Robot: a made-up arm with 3 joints. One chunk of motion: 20 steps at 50 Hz.
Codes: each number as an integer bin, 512 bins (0 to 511) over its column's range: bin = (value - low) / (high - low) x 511, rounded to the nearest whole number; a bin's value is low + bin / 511 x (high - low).
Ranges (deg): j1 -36..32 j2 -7..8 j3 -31..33
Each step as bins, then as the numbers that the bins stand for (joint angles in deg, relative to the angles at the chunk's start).
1 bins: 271 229 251
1 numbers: 0.06 -0.28 0.44
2 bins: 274 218 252
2 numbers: 0.46 -0.60 0.56
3 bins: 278 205 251
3 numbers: 0.99 -0.98 0.44
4 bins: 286 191 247
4 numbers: 2.06 -1.39 -0.06
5 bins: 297 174 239
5 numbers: 3.52 -1.89 -1.07
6 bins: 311 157 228
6 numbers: 5.39 -2.39 -2.44
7 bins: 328 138 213
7 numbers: 7.65 -2.95 -4.32
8 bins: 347 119 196
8 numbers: 10.18 -3.51 -6.45
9 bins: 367 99 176
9 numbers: 12.84 -4.09 -8.96
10 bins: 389 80 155
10 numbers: 15.77 -4.65 -11.59
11 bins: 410 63 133
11 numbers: 18.56 -5.15 -14.34
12 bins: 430 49 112
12 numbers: 21.22 -5.56 -16.97
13 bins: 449 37 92
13 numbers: 23.75 -5.91 -19.48
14 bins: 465 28 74
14 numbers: 25.88 -6.18 -21.73
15 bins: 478 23 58
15 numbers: 27.61 -6.32 -23.74
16 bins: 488 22 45
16 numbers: 28.94 -6.35 -25.36
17 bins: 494 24 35
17 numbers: 29.74 -6.30 -26.62
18 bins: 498 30 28
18 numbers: 30.27 -6.12 -27.49
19 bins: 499 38 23
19 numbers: 30.40 -5.88 -28.12
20 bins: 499 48 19
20 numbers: 30.40 -5.59 -28.62
